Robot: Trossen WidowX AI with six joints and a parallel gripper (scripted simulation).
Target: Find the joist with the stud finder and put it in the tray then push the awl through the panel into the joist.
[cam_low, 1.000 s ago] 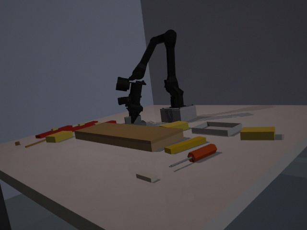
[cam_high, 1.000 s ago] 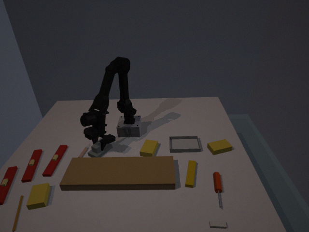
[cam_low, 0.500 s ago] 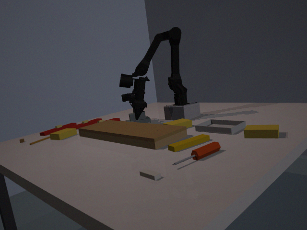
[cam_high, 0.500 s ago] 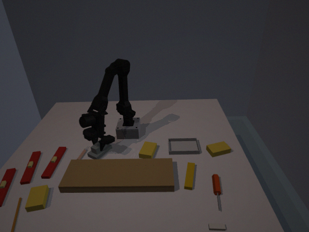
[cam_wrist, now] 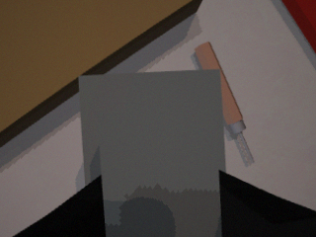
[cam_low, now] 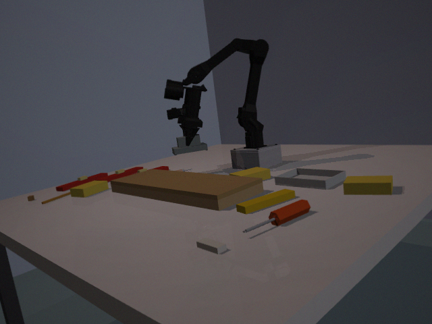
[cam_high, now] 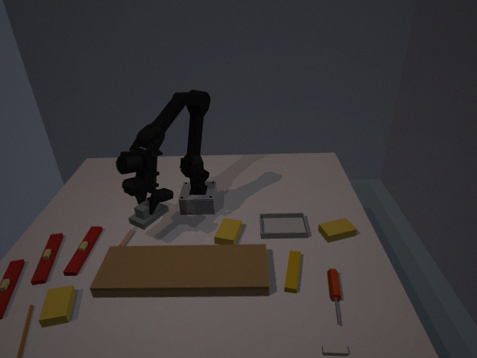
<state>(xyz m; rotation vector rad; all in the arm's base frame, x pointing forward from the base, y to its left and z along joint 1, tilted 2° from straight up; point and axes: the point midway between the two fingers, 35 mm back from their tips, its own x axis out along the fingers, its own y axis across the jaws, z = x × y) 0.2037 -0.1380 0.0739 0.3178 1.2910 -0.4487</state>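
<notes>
Right now the awl is 2 cm behind my gripper tip, 8 cm to the right of it and 11 cm below it. The rest, counted from my gripper tip: thin stick (39 cm ahead, 24 cm to the right, 11 cm below); then stud finder (2 cm behind, 1 cm to the left, 2 cm above); then grey tray (7 cm behind, 47 cm to the left, 10 cm below).
</notes>
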